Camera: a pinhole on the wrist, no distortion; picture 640 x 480 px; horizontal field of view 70.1 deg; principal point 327.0 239.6 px. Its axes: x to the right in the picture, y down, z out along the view. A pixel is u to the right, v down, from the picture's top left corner.
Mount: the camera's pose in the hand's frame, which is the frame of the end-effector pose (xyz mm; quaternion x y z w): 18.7 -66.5 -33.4 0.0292 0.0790 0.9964 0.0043
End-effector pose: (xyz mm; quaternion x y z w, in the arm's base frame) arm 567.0 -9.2 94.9 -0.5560 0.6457 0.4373 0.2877
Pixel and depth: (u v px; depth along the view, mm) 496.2 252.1 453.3
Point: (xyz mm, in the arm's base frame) 549.9 424.0 6.5
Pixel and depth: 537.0 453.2 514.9
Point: 761.3 544.1 -35.0
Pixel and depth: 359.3 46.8 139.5
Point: 539.0 67.1 40.3
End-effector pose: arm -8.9 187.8 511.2 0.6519 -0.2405 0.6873 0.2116
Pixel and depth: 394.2 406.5 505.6
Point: 490.7 20.2 511.0
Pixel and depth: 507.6 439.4 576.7
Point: 603.3 11.8 367.7
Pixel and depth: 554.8 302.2 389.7
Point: 328.1 10.7 374.4
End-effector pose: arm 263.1 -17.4 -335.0 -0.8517 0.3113 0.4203 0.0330
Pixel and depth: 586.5 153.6 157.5
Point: 156.5 61.4 -371.0
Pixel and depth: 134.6 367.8 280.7
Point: 216.2 66.7 -629.1
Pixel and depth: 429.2 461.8 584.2
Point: -44.5 415.4 -712.7
